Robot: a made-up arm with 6 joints.
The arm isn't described. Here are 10 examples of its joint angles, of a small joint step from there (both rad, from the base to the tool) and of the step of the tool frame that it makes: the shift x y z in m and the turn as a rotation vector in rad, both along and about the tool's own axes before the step.
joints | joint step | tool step
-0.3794 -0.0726 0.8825 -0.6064 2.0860 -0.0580 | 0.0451 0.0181 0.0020 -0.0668 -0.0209 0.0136 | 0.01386 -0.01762 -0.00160 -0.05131 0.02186 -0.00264
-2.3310 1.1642 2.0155 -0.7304 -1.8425 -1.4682 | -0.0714 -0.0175 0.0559 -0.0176 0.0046 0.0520 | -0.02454 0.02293 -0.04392 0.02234 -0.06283 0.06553
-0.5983 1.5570 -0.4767 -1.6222 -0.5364 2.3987 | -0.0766 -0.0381 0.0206 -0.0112 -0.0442 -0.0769 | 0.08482 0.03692 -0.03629 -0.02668 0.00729 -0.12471
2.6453 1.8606 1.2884 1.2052 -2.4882 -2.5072 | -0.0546 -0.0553 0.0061 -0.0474 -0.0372 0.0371 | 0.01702 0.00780 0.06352 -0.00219 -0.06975 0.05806
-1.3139 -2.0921 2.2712 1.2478 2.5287 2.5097 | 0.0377 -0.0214 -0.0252 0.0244 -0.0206 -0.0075 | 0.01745 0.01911 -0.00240 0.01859 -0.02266 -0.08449
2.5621 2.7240 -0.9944 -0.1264 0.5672 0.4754 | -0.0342 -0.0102 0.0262 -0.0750 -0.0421 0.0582 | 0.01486 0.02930 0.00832 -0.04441 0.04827 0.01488
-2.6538 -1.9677 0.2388 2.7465 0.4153 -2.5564 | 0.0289 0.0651 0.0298 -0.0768 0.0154 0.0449 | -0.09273 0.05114 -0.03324 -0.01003 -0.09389 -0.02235
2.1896 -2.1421 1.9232 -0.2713 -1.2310 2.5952 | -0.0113 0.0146 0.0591 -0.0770 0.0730 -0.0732 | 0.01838 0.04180 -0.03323 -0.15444 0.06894 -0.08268
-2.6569 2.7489 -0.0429 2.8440 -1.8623 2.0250 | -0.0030 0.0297 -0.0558 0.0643 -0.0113 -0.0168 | 0.00913 -0.00308 0.00566 0.01642 0.06579 -0.02866
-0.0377 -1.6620 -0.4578 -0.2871 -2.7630 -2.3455 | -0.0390 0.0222 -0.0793 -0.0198 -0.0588 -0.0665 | 0.03334 0.01702 0.02239 -0.07472 -0.09870 -0.06285
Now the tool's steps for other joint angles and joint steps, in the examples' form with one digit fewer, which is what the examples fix.
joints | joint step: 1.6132 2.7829 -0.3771 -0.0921 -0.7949 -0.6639 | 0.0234 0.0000 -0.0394 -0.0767 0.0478 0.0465
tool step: 0.0270 -0.0072 0.0145 0.0625 0.0384 -0.0132
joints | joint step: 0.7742 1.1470 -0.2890 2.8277 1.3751 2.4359 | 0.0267 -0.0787 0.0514 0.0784 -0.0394 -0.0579
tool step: -0.0015 0.0034 0.0756 -0.0627 -0.0669 -0.0258
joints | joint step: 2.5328 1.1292 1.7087 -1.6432 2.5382 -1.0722 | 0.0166 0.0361 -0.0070 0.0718 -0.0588 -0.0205
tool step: 0.0178 0.0013 -0.0311 -0.0525 0.0389 -0.0827
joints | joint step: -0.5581 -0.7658 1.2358 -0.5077 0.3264 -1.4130 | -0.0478 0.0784 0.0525 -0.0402 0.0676 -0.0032
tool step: 0.0424 -0.0855 0.0772 0.1927 -0.0169 -0.0951
